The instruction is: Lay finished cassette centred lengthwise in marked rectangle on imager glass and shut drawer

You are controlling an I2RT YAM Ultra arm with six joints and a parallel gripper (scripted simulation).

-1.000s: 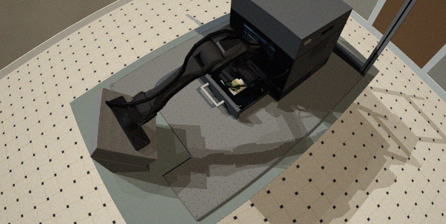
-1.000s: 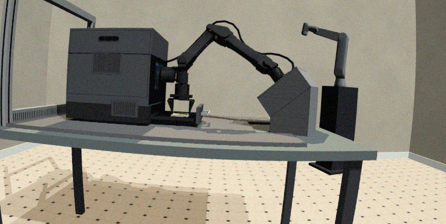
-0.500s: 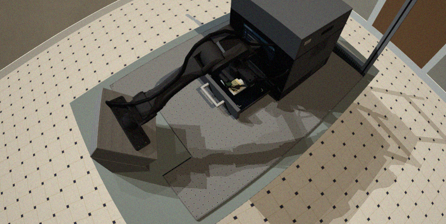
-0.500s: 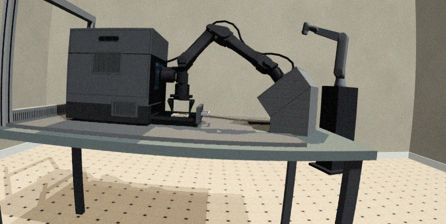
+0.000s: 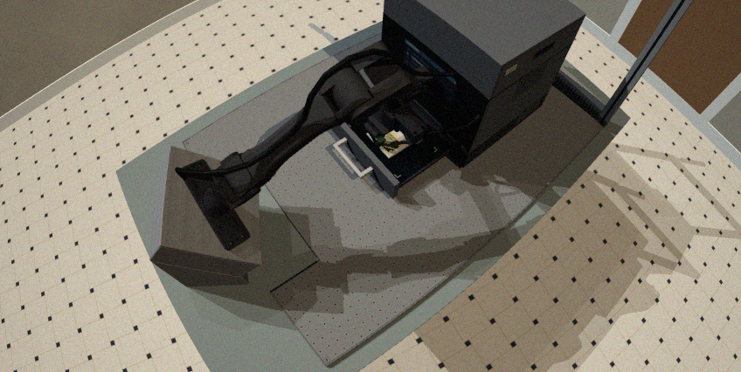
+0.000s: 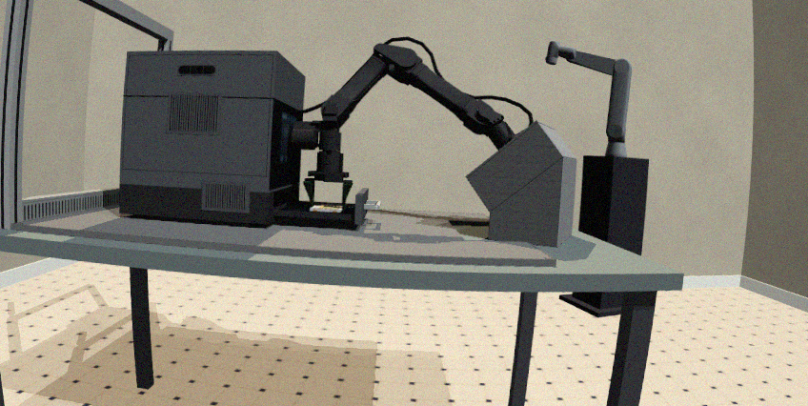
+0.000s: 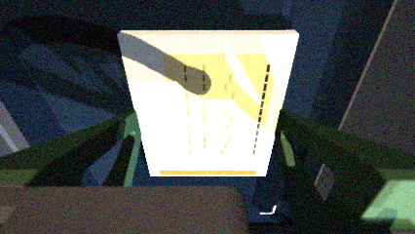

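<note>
Now: the cassette 1 cm below my hand. The rest, counted from my hand: drawer (2 cm ahead, 1 cm to the right).
</note>
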